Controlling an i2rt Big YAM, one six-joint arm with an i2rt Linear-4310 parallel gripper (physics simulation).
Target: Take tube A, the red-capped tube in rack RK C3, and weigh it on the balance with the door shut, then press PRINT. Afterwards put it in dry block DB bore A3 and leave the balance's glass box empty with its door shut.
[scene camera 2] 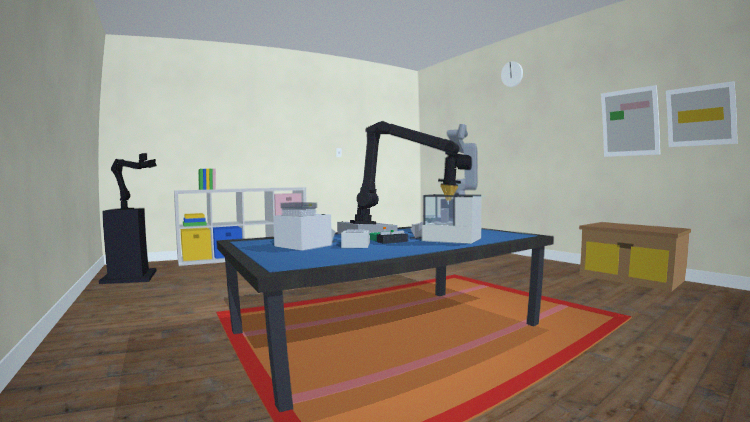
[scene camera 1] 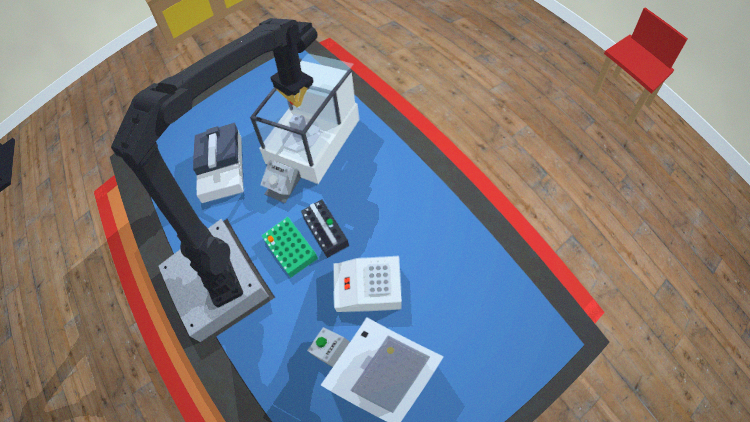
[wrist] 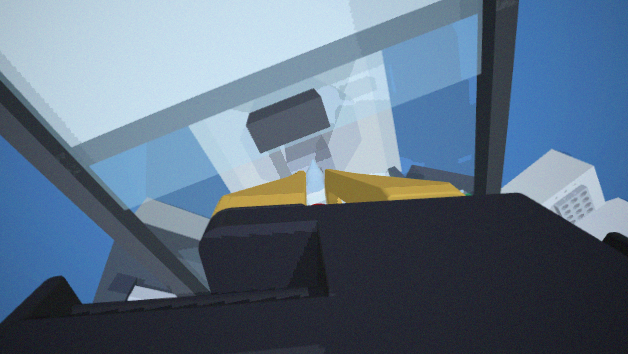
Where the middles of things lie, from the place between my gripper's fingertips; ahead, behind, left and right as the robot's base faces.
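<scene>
The balance (scene camera 1: 309, 139) is what I measure my gripper from to begin with: my gripper is 3 cm short of the balance, 1 cm to the right of it and 7 cm above it. Tube A (wrist: 315, 186) is right at my hand, and going by their middles, tube A is the nearest to my gripper of the things named here. Counted from my hand, the PRINT button box (scene camera 1: 280, 179) is 10 cm behind, 8 cm to the right and 14 cm below. The green-button box (scene camera 1: 328, 346) is 20 cm behind my hand, 57 cm to the right of it and 14 cm below it. Going by their middles, the green-button box is the farthest from my gripper of the things named here.
</scene>
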